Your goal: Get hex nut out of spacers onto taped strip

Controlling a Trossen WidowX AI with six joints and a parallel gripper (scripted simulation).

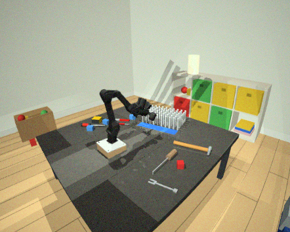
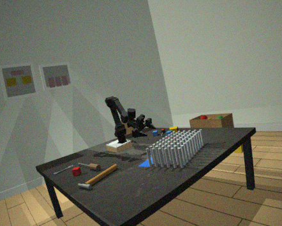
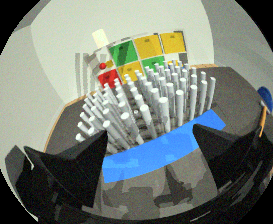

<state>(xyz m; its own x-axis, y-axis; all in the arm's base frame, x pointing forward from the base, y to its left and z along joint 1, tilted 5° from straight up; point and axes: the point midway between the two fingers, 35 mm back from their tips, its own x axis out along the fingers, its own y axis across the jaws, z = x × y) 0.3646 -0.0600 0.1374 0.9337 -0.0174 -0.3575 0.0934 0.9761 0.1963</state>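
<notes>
The hook tool is 350 mm behind my gripper tip, 340 mm to the right of it and 140 mm below it. Round my gripper tip: blue taped strip 150 mm below, 40 mm ahead, 20 mm to the right; then red cube 440 mm to the right, 310 mm behind, 140 mm below; then yellow block 540 mm to the left, 200 mm behind, 130 mm below.
</notes>
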